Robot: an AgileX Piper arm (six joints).
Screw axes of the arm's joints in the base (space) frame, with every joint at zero. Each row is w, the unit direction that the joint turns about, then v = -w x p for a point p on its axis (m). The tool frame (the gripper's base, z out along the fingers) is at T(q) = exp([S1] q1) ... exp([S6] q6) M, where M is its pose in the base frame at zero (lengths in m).
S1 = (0, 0, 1, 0, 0, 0)
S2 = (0, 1, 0, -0.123, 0, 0)
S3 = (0, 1, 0, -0.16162, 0, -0.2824)
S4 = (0.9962, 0, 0.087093, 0, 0.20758, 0)
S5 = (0, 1, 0, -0.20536, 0, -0.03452)
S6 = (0.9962, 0, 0.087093, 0, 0.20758, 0)
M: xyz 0.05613 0 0.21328 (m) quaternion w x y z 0.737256 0 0.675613 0
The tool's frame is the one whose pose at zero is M.
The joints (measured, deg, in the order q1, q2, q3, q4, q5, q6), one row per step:
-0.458 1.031 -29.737 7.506 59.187 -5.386
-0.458 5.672 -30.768 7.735 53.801 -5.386
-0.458 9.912 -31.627 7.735 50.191 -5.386
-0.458 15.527 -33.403 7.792 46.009 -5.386
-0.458 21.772 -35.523 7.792 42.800 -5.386
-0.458 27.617 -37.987 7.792 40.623 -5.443
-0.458 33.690 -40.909 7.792 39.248 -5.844
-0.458 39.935 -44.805 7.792 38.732 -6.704
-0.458 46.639 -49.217 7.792 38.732 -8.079
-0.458 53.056 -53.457 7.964 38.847 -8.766
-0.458 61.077 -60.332 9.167 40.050 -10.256
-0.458 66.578 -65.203 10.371 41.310 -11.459
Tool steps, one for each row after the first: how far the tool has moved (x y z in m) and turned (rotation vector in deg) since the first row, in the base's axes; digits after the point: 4 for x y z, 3 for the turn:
0.0152 -0.0004 0.0126 0.558 -1.733 -0.485
0.0292 -0.0010 0.0208 0.782 -1.932 -0.915
0.0476 -0.0017 0.0328 1.062 -2.240 -1.407
0.0688 -0.0024 0.0429 1.204 -1.298 -1.825
0.0893 -0.0029 0.0520 1.226 -0.081 -2.097
0.1113 -0.0033 0.0600 0.893 1.669 -2.122
0.1346 -0.0036 0.0696 0.125 3.428 -1.817
0.1611 -0.0038 0.0776 -1.102 5.594 -1.174
0.1880 -0.0038 0.0823 -1.538 7.821 -0.774
0.2229 -0.0027 0.0914 -1.653 10.000 0.368
0.2475 -0.0014 0.0951 -1.499 11.722 1.416

